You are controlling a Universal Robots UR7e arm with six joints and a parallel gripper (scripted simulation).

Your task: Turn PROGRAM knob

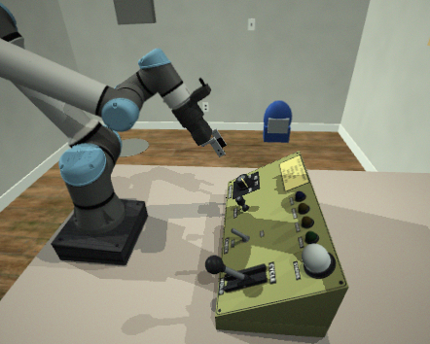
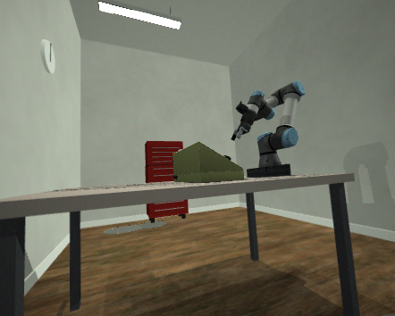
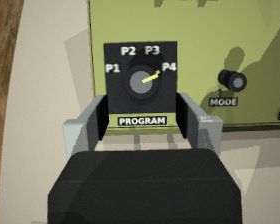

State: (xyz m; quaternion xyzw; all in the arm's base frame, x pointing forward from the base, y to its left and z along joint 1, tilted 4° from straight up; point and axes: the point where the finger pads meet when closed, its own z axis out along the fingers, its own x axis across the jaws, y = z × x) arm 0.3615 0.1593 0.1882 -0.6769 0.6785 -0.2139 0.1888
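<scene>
The mode knob is 70 mm ahead of my hand, 120 mm to the right of it and 120 mm below it. Also, from my hand: olive console (110 mm ahead, 190 mm to the right, 150 mm below); then check toggle (70 mm ahead, 240 mm to the right, 130 mm below); then ball-handled lever (40 mm ahead, 360 mm to the right, 120 mm below).
</scene>
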